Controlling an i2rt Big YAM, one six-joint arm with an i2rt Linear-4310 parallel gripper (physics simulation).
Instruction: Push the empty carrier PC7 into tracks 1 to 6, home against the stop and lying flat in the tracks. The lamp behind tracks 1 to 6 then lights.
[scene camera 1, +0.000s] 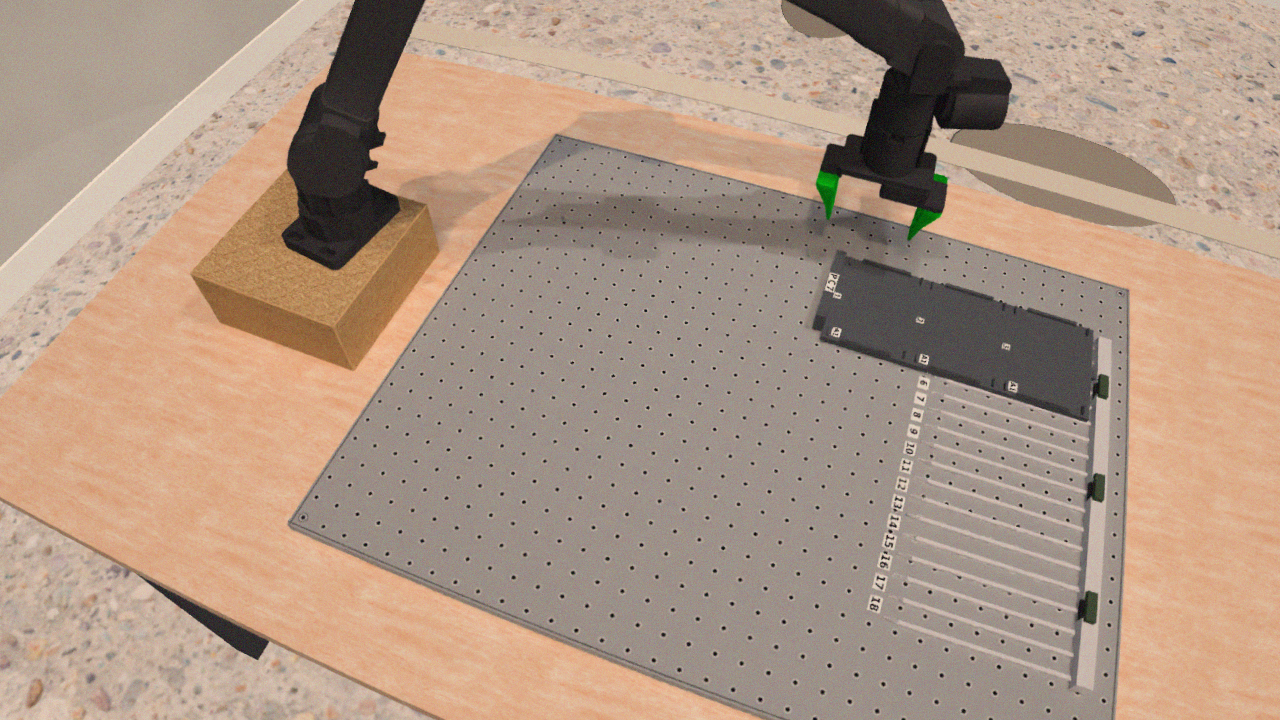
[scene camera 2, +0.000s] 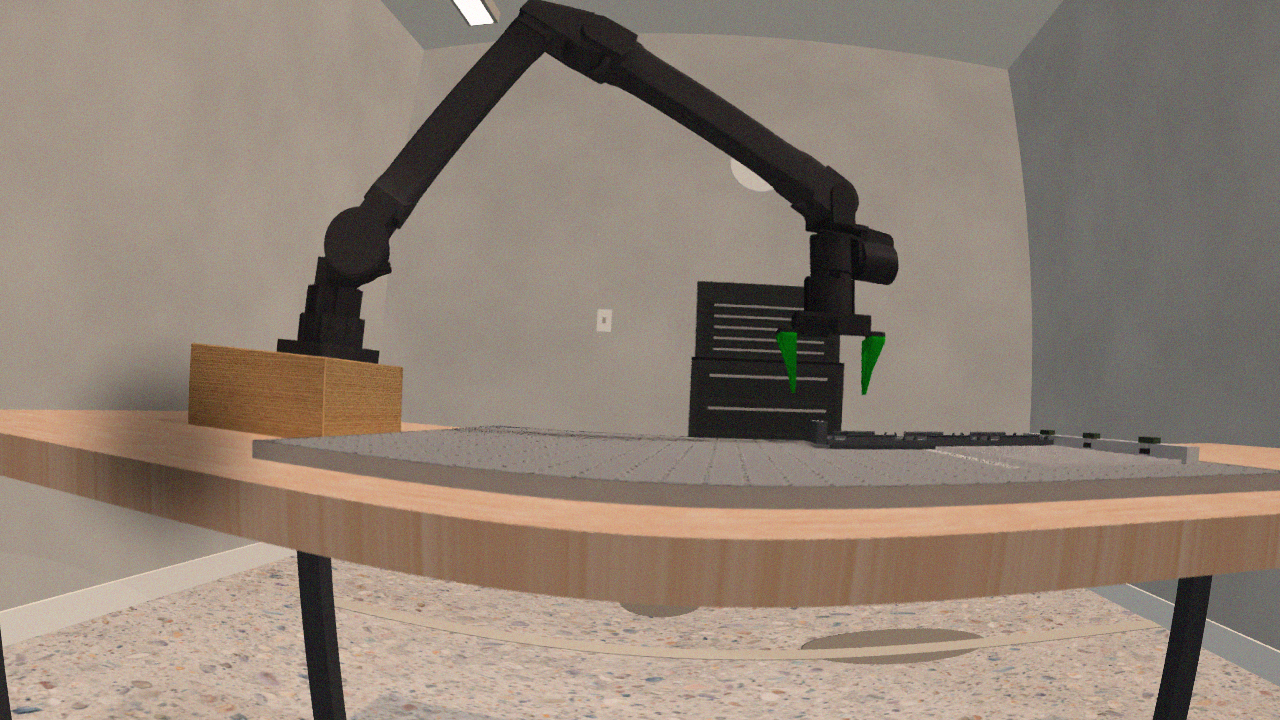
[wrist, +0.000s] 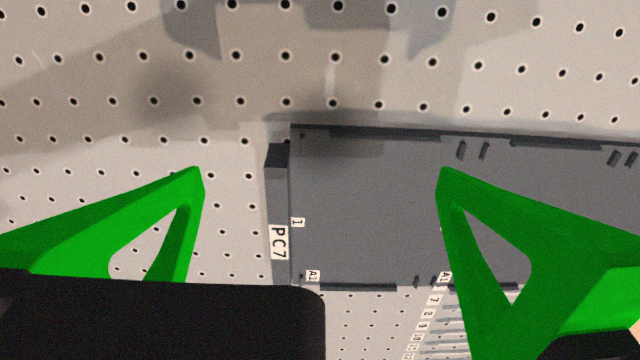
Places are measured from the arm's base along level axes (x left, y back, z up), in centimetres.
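Pixels of known places: gripper, fingertip midpoint: (scene camera 1: 868, 226) (scene camera 2: 829, 393) (wrist: 320, 179); arm's base at its link origin: (scene camera 1: 343, 225) (scene camera 2: 327, 358).
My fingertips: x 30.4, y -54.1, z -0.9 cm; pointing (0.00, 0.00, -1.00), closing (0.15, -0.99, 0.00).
Ahead of a thing's pixels: the offset from my fingertips to its top centre. "spot": to the spot under its first point. Level surfaces: height alone.
The dark flat carrier PC7 {dx -5.6, dy -14.3, dz -3.3 cm} (scene camera 1: 966, 344) (scene camera 2: 939, 439) (wrist: 365, 200) lies over tracks 1 to 6 and hides them. It looks flat. Its far end is very close to the pale stop rail {spot: dx -12.7, dy -32.4, dz -4.8 cm} (scene camera 1: 1100, 438); whether they touch is too fine to tell. Its raised, labelled end wall (wrist: 276, 200) faces away from the stop. The lamp {dx -5.8, dy -31.4, dz -4.2 cm} (scene camera 1: 1102, 386) (scene camera 2: 1047, 432) behind tracks 1 to 6 looks dark green, unlit. My gripper (scene camera 1: 869, 229) (scene camera 2: 828, 393) (wrist: 320, 179) is open and empty, well above the labelled end. In the wrist view its fingertips are on either side of the end wall.
Narrow tracks 7 to 18 {dx -20.4, dy -23.6, dz -4.2 cm} (scene camera 1: 1002, 504) run beside the carrier to the same rail. Two more dark lamps (scene camera 1: 1098, 488) (scene camera 1: 1089, 608) stand there. All are on the perforated board {dz -6.4 cm} (scene camera 1: 626, 402). The arm base stands on a wooden block (scene camera 1: 268, 304) (scene camera 2: 259, 389) at the left.
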